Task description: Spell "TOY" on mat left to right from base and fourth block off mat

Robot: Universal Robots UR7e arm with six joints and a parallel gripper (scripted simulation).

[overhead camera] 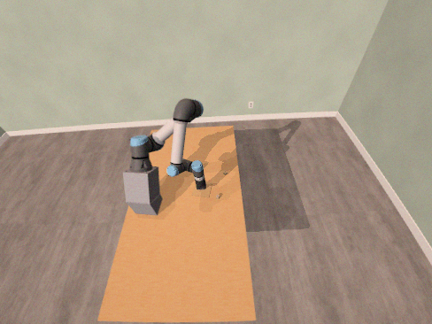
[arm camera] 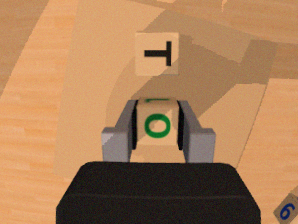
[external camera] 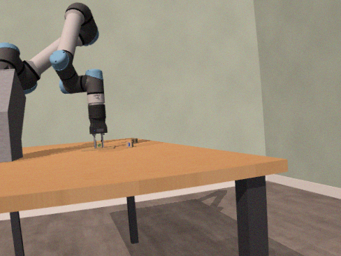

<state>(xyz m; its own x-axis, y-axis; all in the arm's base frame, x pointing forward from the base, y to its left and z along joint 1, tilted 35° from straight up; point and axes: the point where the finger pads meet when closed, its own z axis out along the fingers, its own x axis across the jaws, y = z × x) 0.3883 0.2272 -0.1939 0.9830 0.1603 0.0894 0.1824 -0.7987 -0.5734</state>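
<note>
Right now my hand is 1 cm above the O block. The rest, counted from my hand: Y block 14 cm ahead, 6 cm to the right, 1 cm below; then T block 1 cm behind, 4 cm to the left, 1 cm below; then tan mat 2 cm below.
</note>
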